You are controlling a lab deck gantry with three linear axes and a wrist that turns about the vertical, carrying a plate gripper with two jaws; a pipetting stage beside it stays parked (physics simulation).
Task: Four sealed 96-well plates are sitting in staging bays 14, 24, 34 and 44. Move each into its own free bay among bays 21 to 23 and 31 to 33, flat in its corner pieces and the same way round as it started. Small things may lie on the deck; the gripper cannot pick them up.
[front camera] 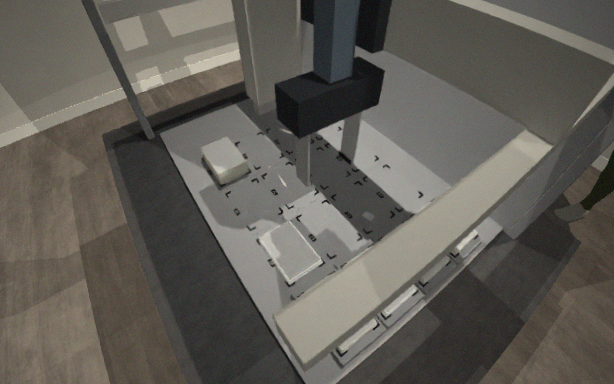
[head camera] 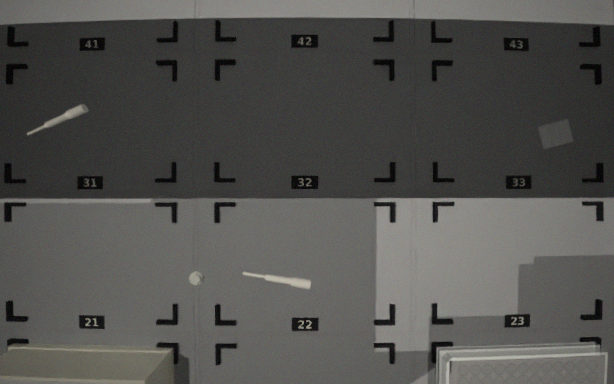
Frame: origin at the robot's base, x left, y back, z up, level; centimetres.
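Where they show: gripper, fingertip midpoint: (front camera: 325, 169); robot's base, origin of the base link: (front camera: 203, 158).
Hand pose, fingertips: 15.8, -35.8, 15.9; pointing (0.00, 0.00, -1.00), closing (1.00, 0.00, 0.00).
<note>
Each offset is from my fingertips to the top centre of the thing, as dx, dy, dz. "spot": to the spot under its first point.
Four pale sealed plates stand in the staging bays along the right edge in the front view: bay 14 @[spot: -12.0, -26.0, -13.1] (front camera: 358, 338), bay 24 @[spot: -1.0, -25.9, -13.1] (front camera: 401, 301), bay 34 @[spot: +9.5, -26.0, -13.4] (front camera: 436, 271), dim in shadow, and bay 44 @[spot: +20.9, -26.1, -13.8] (front camera: 468, 243). The beam partly hides them. My gripper (front camera: 327, 172) is open and empty, jaws wide apart, above the middle of the deck. No plate stands in bays 21 @[spot: -5.4, +29.4, -15.9] (head camera: 91, 322), 22 (head camera: 304, 325), 23 (head camera: 517, 321), 31 (head camera: 90, 182), 32 (head camera: 304, 182) or 33 @[spot: +5.3, -3.4, -15.9] (head camera: 518, 182) in the head view.
A cream block @[-11.5, +29.4, -11.7] (front camera: 225, 159) (head camera: 85, 365) stands in the bay below 21. Another plate @[-11.5, -3.4, -14.5] (front camera: 291, 252) (head camera: 530, 372) sits below 23. One pipette tip @[spot: +10.0, +31.3, -15.4] (head camera: 62, 119) lies in bay 31, another @[-1.9, +15.1, -15.1] (head camera: 287, 281) in 22. A small disc @[-1.9, +21.2, -15.5] (head camera: 196, 278) lies between 21 and 22; a flat square @[spot: +8.9, -6.6, -15.8] (front camera: 368, 216) (head camera: 555, 134) lies in 33.
</note>
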